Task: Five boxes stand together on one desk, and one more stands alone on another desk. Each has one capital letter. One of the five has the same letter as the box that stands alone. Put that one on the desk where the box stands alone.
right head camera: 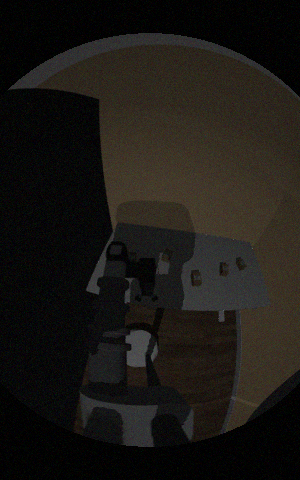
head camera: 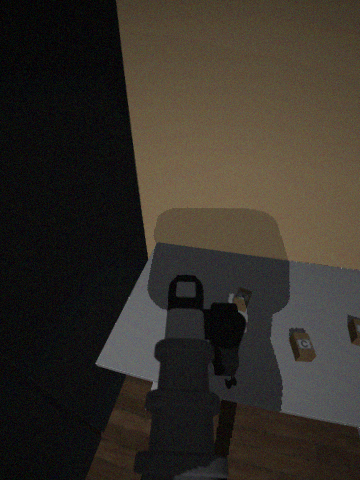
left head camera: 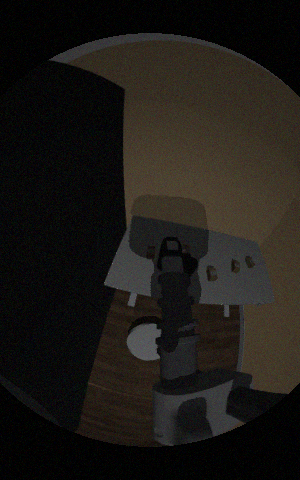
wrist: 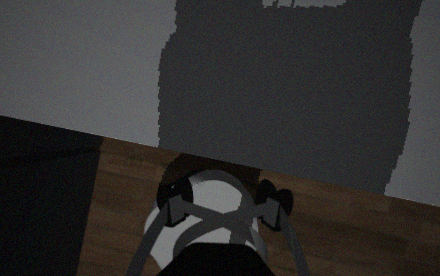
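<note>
My gripper is open and empty, pointing down. In the wrist view its fingertips show against the floor and my base, beside the desk's front edge. The grey desk bears the group of boxes. The box lettered C stands right of my gripper. A second box and a third box stand farther right. A shaded box is behind the wrist; another box is left. Their letters are unreadable. The lone box does not show.
A dark partition runs along the left. A tan wall stands behind the desk. My white round base is on the wooden floor before the desk. Desk feet show at the front.
</note>
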